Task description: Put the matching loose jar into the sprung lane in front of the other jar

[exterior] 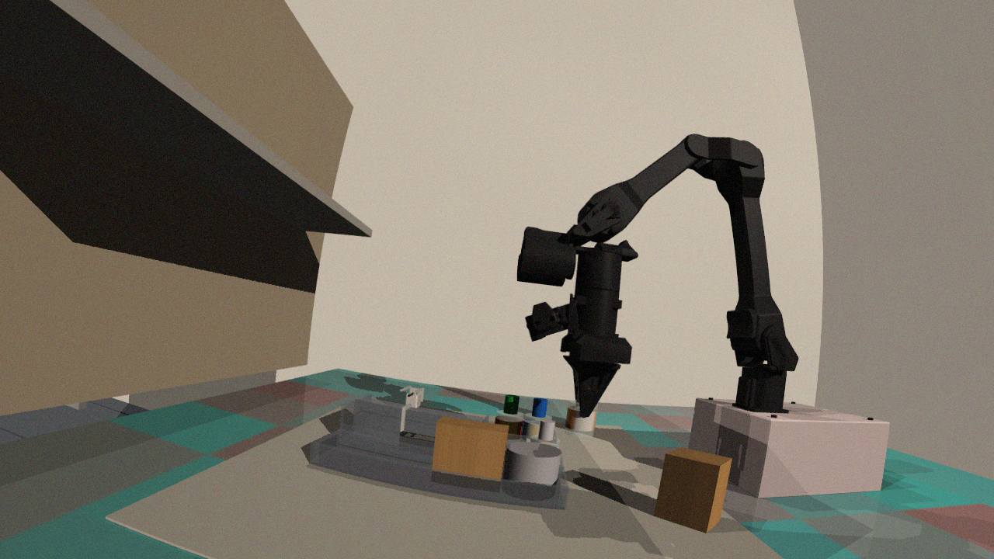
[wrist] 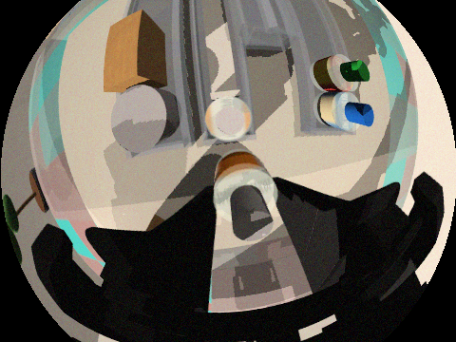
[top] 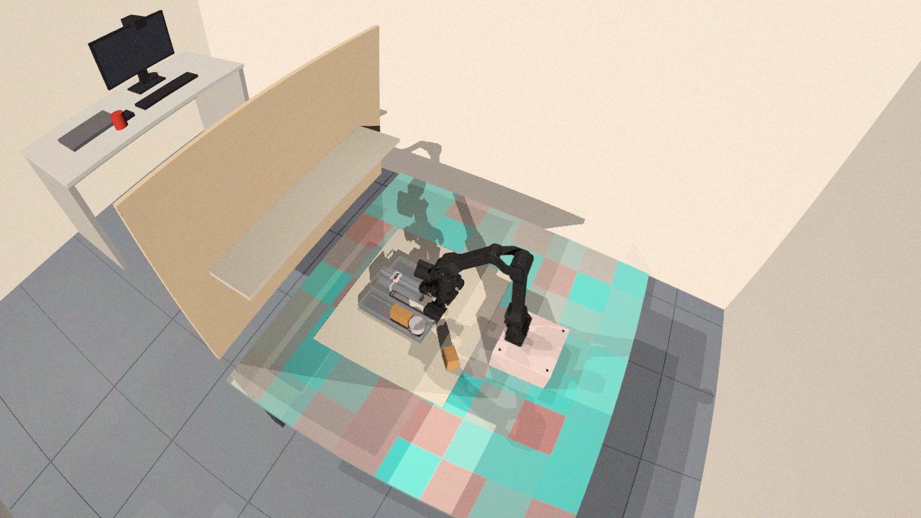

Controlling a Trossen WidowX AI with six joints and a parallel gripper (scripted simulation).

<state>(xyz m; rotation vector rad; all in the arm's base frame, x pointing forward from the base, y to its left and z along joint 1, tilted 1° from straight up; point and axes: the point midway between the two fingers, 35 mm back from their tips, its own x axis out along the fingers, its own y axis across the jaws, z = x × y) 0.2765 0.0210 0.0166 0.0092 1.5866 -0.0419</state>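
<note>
My gripper tip is now 8 cm to the right of the grey cylinder, 6 cm short of it and 6 cm above it. Also, from my gripper tip: orange box: 13 cm ahead, 8 cm to the left, 5 cm below; then grey lane rack: 19 cm ahead, 7 cm below, 3 cm to the right.
</note>
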